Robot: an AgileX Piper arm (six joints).
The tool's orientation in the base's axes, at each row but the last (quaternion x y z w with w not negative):
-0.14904, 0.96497, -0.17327, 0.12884
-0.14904, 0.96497, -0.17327, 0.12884
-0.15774, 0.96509, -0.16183, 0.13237
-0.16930, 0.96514, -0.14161, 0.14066
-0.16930, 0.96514, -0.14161, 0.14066
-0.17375, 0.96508, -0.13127, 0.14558
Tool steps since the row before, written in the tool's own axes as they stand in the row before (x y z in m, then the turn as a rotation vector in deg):
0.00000, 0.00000, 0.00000, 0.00, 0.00, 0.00
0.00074, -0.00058, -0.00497, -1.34, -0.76, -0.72
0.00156, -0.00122, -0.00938, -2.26, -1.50, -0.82
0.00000, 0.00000, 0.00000, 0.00, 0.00, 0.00
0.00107, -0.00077, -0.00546, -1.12, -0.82, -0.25
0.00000, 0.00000, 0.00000, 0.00, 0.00, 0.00
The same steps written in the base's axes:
0.00000, 0.00000, 0.00000, 0.00, 0.00, 0.00
-0.00203, 0.00071, 0.00458, 1.20, -0.02, 1.20
-0.00398, 0.00090, 0.00867, 2.21, -0.34, 1.74
0.00000, 0.00000, 0.00000, 0.00, 0.00, 0.00
-0.00249, 0.00015, 0.00503, 1.17, -0.27, 0.74
0.00000, 0.00000, 0.00000, 0.00, 0.00, 0.00

